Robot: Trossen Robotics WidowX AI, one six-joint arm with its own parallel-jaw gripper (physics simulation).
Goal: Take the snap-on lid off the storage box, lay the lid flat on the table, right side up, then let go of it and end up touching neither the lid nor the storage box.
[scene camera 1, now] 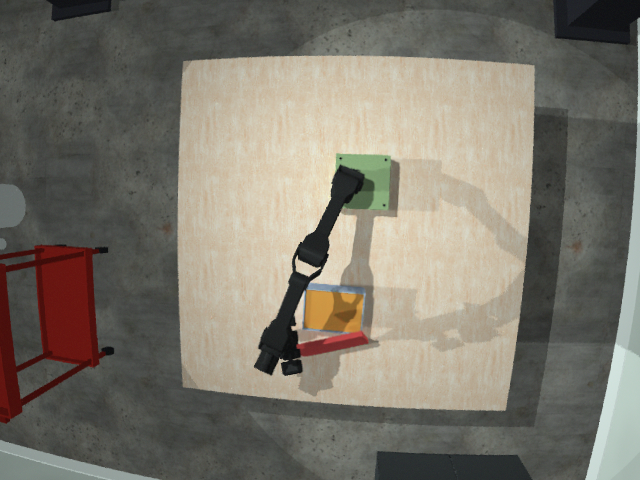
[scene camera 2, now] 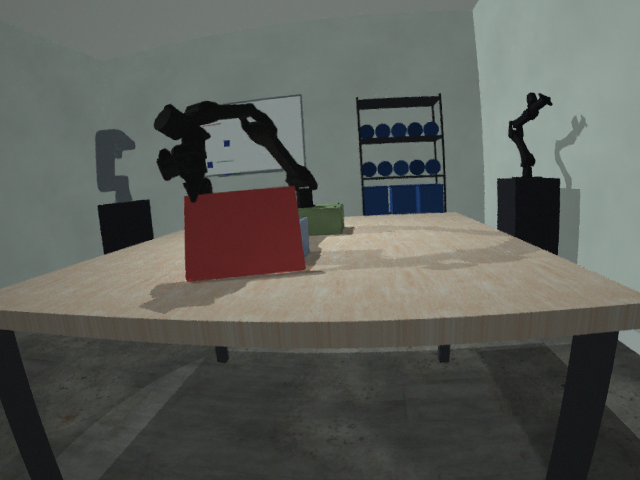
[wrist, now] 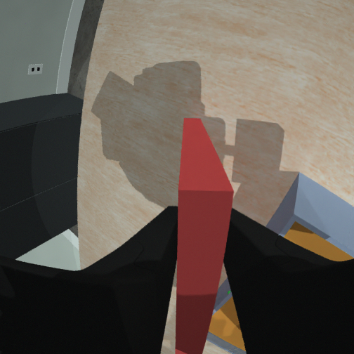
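Note:
The red lid (scene camera 1: 333,343) (scene camera 2: 242,235) (wrist: 202,240) stands on edge, nearly upright, with its broad face towards scene camera 2. Its lower edge is at or just above the table; I cannot tell which. My gripper (scene camera 1: 295,351) (scene camera 2: 192,196) (wrist: 198,215) points down and is shut on the lid at its upper edge, near the left end in scene camera 2. The blue-grey storage box (scene camera 1: 341,288) (scene camera 2: 304,235) (wrist: 320,205) is open, with orange inside. It stands between the lid and the arm's base, apart from the lid in scene camera 1; the lid hides most of it in scene camera 2.
The wooden table (scene camera 1: 439,372) (scene camera 2: 413,294) (wrist: 280,60) carries the green base block (scene camera 1: 379,180) (scene camera 2: 325,219) behind the box. The arm reaches from the block past the box's left side in scene camera 1. The table's near edge lies beyond the lid from the base.

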